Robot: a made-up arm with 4 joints.
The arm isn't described. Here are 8 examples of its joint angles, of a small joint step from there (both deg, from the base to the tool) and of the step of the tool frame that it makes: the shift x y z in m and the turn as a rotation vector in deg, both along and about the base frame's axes.
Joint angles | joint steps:
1: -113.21 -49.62 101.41 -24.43 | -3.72 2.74 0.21 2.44
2: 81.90 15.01 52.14 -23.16 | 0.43 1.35 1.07 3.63
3: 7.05 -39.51 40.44 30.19 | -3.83 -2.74 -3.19 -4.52
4: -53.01 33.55 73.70 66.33 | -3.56 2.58 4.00 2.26
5: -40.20 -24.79 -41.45 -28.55 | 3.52 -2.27 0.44 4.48
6: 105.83 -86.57 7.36 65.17 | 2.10 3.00 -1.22 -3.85
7: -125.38 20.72 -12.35 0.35 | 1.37 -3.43 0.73 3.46
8: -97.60 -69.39 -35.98 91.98 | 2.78 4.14 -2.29 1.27
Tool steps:
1: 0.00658 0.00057 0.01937 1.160 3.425 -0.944
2: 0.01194 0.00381 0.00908 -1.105 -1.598 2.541
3: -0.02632 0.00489 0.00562 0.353 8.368 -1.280
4: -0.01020 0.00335 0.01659 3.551 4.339 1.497
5: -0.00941 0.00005 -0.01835 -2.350 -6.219 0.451
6: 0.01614 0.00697 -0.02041 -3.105 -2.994 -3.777
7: -0.01276 0.00893 -0.01450 -1.718 -4.807 -1.778
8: -0.00817 -0.01090 -0.00013 -0.863 0.353 5.405
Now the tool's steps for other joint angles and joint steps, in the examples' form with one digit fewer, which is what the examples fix.
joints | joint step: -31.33 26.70 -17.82 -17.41 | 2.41 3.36 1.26 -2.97
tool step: -0.0060 -0.0132 0.0015 -2.11 1.11 1.79
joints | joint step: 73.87 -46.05 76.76 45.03 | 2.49 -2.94 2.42 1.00
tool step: -0.0117 0.0072 0.0039 -0.36 -2.73 5.31
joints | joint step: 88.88 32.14 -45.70 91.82 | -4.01 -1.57 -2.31 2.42
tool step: 0.0044 -0.0069 -0.0033 2.07 1.48 -0.42
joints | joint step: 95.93 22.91 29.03 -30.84 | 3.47 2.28 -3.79 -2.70
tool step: 0.0041 0.0086 -0.0103 4.17 -3.53 -2.25
